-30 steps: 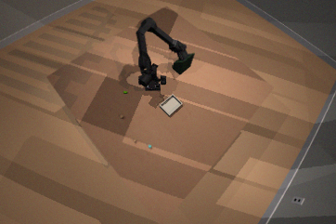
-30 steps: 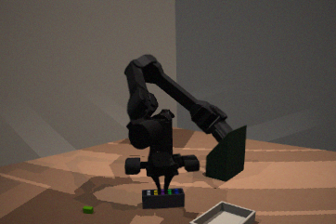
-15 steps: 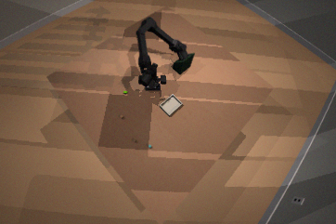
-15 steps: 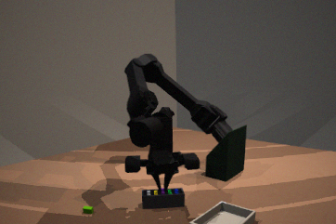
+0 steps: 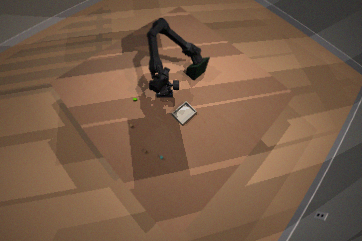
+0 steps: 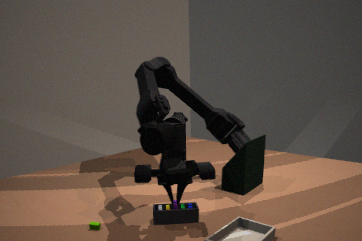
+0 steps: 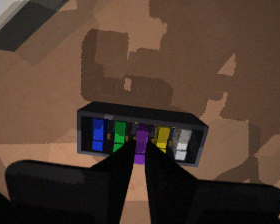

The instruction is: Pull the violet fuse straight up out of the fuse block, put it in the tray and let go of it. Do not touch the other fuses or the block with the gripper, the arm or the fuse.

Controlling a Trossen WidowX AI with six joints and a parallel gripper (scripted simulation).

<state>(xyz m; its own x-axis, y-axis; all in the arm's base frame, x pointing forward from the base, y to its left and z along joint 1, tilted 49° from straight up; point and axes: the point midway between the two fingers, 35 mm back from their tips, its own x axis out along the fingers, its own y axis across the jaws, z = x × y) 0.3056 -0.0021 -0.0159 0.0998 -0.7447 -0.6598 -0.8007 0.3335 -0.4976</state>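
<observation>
Now: the grey tray 2 cm behind my gripper tip, 19 cm to the left of it and 4 cm below it. Round my gripper tip: violet fuse 1 cm below.
</observation>
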